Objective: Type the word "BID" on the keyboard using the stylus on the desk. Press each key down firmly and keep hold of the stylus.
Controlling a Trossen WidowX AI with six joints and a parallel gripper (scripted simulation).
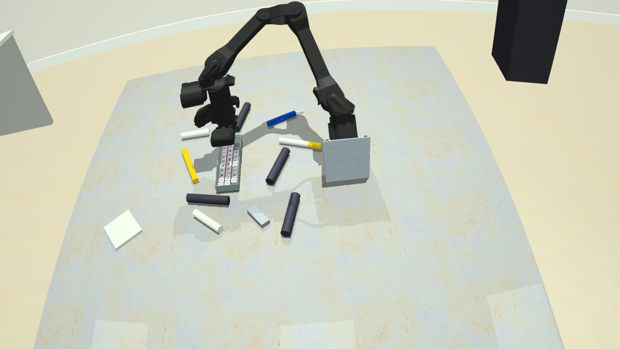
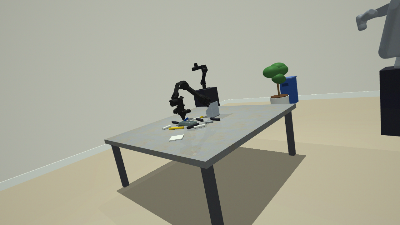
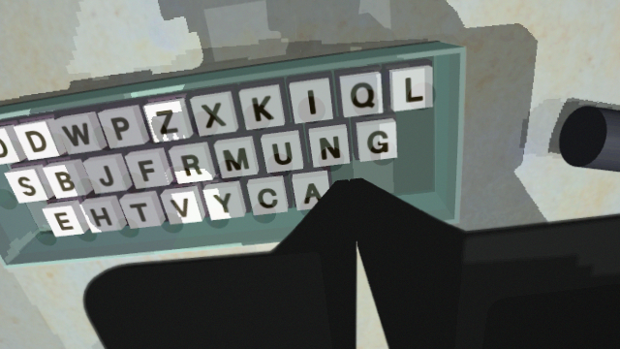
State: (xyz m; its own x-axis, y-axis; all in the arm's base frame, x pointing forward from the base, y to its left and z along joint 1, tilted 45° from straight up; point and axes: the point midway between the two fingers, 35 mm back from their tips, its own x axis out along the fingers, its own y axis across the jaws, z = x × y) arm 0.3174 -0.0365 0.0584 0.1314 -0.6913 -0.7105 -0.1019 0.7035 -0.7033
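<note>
The green keyboard tray lies 50 mm to the left of my gripper tip and 20 mm below it. Also, from my gripper tip: yellow cylinder (130 mm ahead, 50 mm to the left, 30 mm below); then white-and-yellow marker (200 mm behind, 20 mm to the right, 30 mm below); then blue stylus (150 mm behind, 160 mm to the right, 30 mm below).
</note>
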